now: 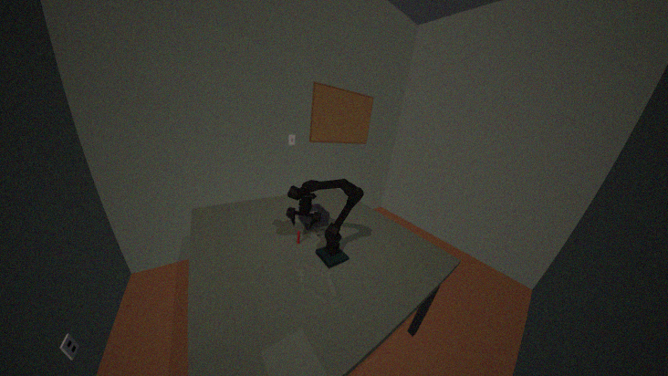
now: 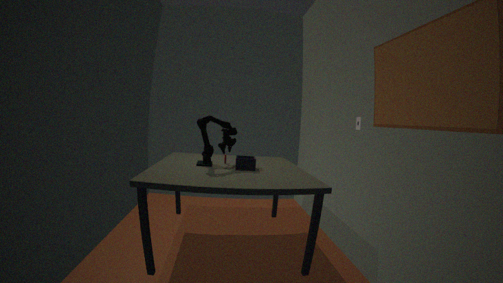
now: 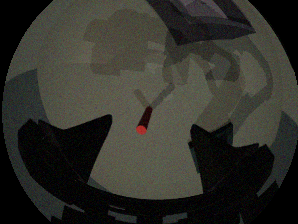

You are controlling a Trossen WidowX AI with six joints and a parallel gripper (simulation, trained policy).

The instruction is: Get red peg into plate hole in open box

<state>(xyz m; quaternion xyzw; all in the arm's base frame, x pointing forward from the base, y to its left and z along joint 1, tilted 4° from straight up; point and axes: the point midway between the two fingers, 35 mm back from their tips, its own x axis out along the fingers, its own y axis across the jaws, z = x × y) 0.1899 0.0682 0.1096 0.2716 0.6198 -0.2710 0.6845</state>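
Now: the red peg 6 cm below my gripper tip, 3 cm to the left of it and 1 cm behind it. Round my gripper tip: plate (20 cm to the right, 12 cm ahead, 5 cm below); box (20 cm to the right, 12 cm ahead, 7 cm below).
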